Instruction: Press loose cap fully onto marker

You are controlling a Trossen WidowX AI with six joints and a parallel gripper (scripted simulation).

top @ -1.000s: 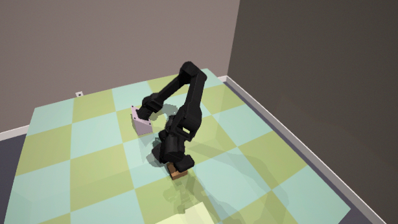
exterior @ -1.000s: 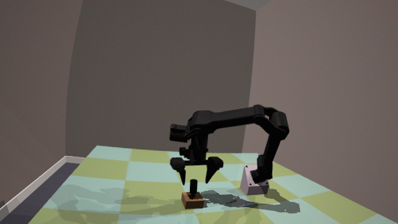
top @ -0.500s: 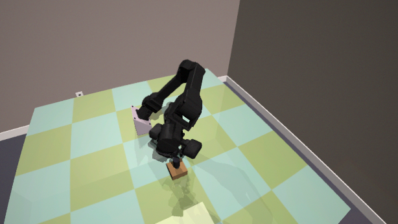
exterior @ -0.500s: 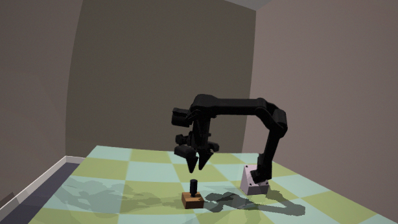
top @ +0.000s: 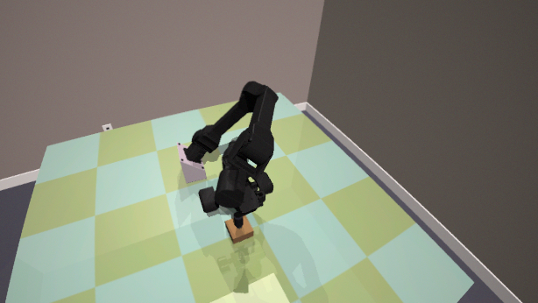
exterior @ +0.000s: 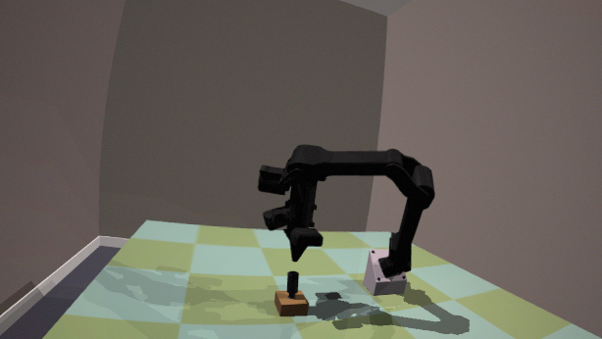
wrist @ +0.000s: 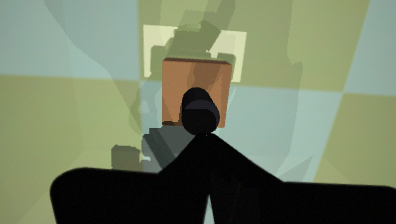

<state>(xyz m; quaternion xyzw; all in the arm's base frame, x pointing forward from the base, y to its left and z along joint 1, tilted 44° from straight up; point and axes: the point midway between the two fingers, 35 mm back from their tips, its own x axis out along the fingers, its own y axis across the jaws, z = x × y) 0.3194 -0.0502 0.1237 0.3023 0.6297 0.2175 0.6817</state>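
Now: gripper tip 60 mm above the marker cap.
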